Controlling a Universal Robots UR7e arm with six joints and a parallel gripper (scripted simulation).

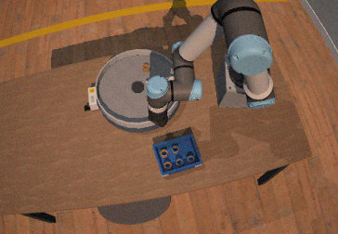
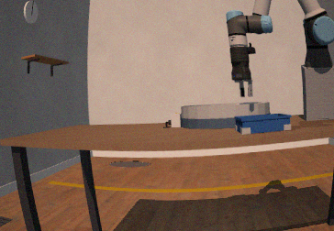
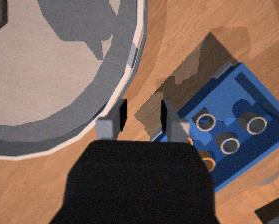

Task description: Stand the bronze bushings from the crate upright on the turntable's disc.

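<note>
Right now my hand is 40 mm past the blue crate, 140 mm to the right of it and 110 mm above it. Round my hand: grey turntable disc: 60 mm ahead, 230 mm to the right, 80 mm below.
</note>
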